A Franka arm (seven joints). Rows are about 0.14 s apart.
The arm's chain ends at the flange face. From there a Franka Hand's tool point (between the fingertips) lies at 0.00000 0.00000 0.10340 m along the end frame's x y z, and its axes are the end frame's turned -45 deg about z.
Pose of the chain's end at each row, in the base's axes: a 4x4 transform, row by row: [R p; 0 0 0 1], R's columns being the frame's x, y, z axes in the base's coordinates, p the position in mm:
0.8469, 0.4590, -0.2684, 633.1; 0.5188, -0.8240, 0.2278, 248.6; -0.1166, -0.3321, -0.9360, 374.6; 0, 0, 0, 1
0.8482, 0.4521, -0.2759, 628.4; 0.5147, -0.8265, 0.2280, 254.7; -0.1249, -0.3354, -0.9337, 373.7; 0, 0, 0, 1
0.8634, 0.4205, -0.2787, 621.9; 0.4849, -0.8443, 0.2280, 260.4; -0.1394, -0.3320, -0.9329, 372.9; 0, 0, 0, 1
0.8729, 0.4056, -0.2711, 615.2; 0.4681, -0.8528, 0.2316, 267.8; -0.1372, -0.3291, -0.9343, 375.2; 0, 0, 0, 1
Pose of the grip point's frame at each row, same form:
0.2743, 0.9234, -0.2684, 605.3; 0.9495, -0.2158, 0.2278, 272.2; 0.1524, -0.3173, -0.9360, 277.8; 0, 0, 0, 1
0.2801, 0.9195, -0.2759, 599.9; 0.9484, -0.2205, 0.2280, 278.3; 0.1488, -0.3255, -0.9337, 277.2; 0, 0, 0, 1
0.3132, 0.9079, -0.2787, 593.1; 0.9399, -0.2541, 0.2280, 284.0; 0.1362, -0.3333, -0.9329, 276.4; 0, 0, 0, 1
0.3304, 0.9040, -0.2711, 587.2; 0.9340, -0.2720, 0.2316, 291.7; 0.1357, -0.3297, -0.9343, 278.6; 0, 0, 0, 1

